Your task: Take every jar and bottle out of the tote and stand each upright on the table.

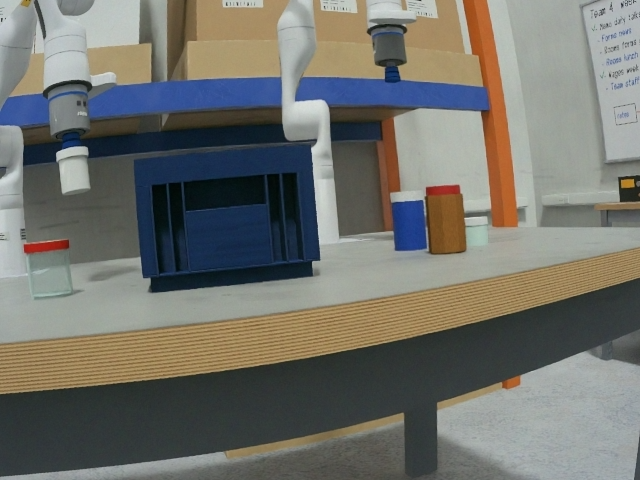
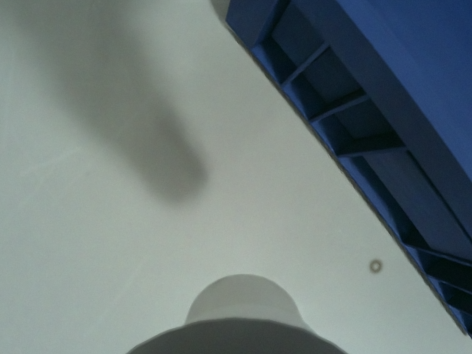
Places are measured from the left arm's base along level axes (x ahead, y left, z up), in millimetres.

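Pixels of known places: left hand, tool point: (image 1: 392, 80); right hand, tool point: (image 1: 72, 158); left arm's base, link origin: (image 1: 319, 242); right arm's base, link origin: (image 1: 10, 275).
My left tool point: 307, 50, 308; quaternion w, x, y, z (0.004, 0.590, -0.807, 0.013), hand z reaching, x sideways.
Ahead of a thing's pixels: the offset from my left tool point to its top centre, as dx, dy, dz. Level surfaces: height alone.
My right gripper (image 1: 71, 146) is shut on a white jar {+81, -580, -112} (image 1: 74, 173) (image 2: 244, 297) by its lid and holds it in the air, slightly tilted, to the left of the blue tote {+139, -383, -161} (image 1: 227, 158) (image 2: 400, 85). My left gripper (image 1: 392, 81) is open and hangs high above the table, right of the tote, with nothing on its cup. A clear jar with a red lid {+195, -619, -240} (image 1: 50, 271) stands upright at the left. A blue jar with a white lid {+116, -69, -216} (image 1: 409, 223), a brown jar with a red lid {+235, -81, -214} (image 1: 446, 223) and a small pale green jar {+180, +16, -265} (image 1: 476, 232) stand upright at the right. The tote's inside is hidden.
The table {dz -308} (image 1: 356, 289) (image 2: 125, 250) has a layered wooden front edge. Behind it stands a rack with a blue beam (image 1: 217, 95) and an orange post (image 1: 498, 155), holding cardboard boxes (image 1: 330, 56). The left arm's base column stands behind the tote.
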